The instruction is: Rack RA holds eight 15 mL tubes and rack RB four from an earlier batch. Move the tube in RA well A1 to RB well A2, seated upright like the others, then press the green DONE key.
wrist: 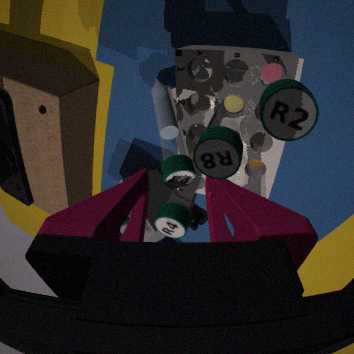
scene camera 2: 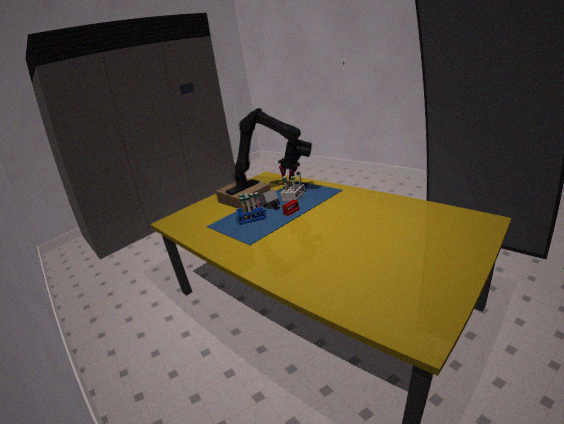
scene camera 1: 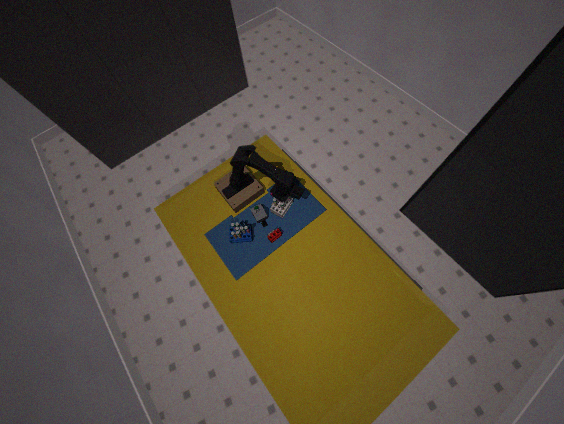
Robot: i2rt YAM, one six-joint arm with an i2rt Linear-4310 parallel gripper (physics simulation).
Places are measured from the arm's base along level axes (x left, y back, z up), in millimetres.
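Pixels of known places: gripper, between the fingertips: (wrist: 176, 176) (scene camera 2: 286, 179) (scene camera 1: 276, 198); arm's base, origin of its link: (wrist: 5, 151) (scene camera 2: 242, 187) (scene camera 1: 238, 186).
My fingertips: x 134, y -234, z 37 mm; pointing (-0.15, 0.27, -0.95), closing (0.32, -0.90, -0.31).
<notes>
For each thing: its top centre in the pictures, then the offset to it from my fingertips. "*": a spot on its surface instead. Level surfaces: height alone.
- R8, a spot on its surface: (wrist: 218, 152) * dy -12, dx +41, dz +21 mm
- A2, a spot on its surface: (wrist: 199, 101) * dy +13, dx +15, dz -91 mm
- grey box, centre of its top: (wrist: 130, 236) (scene camera 2: 266, 190) (scene camera 1: 257, 209) dy +19, dx -129, dz -21 mm
- small green key, centre of its top: (scene camera 1: 256, 207) dy +41, dx -126, dz -30 mm
- blue mat's, height of its surface: dz -105 mm
- yellow table, height of its surface: dz -108 mm
The white rack (scene camera 1: 281, 206) (scene camera 2: 293, 192) (wrist: 295, 150), apparently RB, holds green-capped tubes, among them R2 (wrist: 289, 110) and R8 (wrist: 218, 152). Wells A1 (wrist: 201, 67) and A2 (wrist: 199, 101) look empty. A translucent tube (wrist: 164, 111) slants outside the rack along its column A side, its green cap (wrist: 178, 171) between the fingertips in the image. Another cap, R4 (wrist: 171, 220), shows below. My gripper (scene camera 2: 287, 175) (wrist: 176, 176) is partly open above this rack, holding nothing. The blue rack (scene camera 1: 241, 235) (scene camera 2: 251, 216), apparently RA, holds several capped tubes; its well A1 cannot be made out.
A grey box (scene camera 1: 259, 213) (scene camera 2: 270, 198) with a small green key (scene camera 1: 256, 207) stands between the racks. A red block with holes (scene camera 1: 274, 234) (scene camera 2: 290, 207) is near the blue mat's (scene camera 1: 240, 262) edge. The wooden arm base (scene camera 1: 245, 201) (wrist: 37, 145) is beside the mat on the yellow table (scene camera 1: 350, 310).
</notes>
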